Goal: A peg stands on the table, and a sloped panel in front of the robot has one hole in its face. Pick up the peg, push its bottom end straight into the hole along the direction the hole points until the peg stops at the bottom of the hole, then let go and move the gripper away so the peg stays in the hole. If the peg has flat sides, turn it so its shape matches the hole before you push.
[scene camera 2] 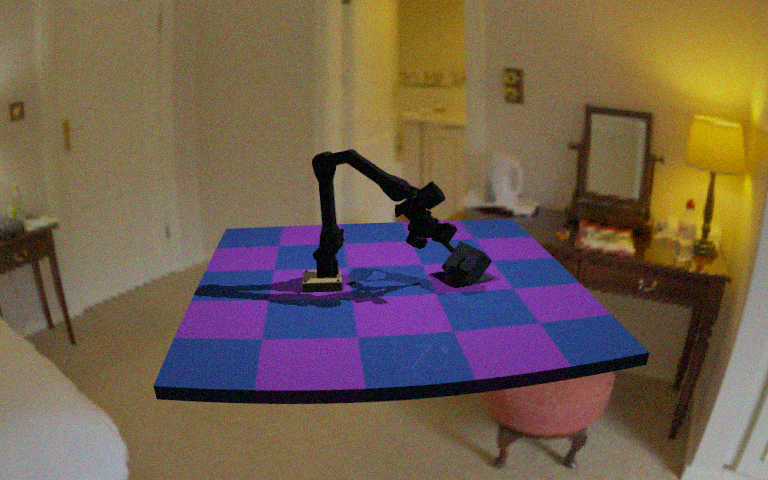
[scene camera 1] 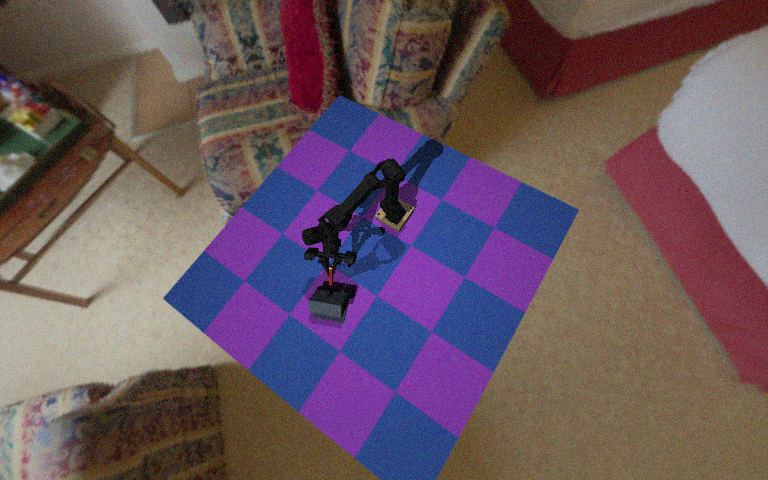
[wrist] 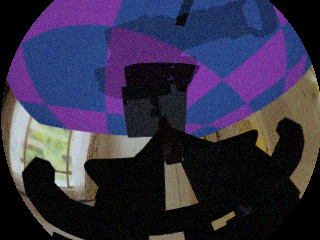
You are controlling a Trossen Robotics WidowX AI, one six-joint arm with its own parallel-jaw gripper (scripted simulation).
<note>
The gripper (scene camera 2: 446,243) holds a red peg.
The gripper shows as well in scene camera 1 (scene camera 1: 330,275) and in the wrist view (wrist: 165,133).
</note>
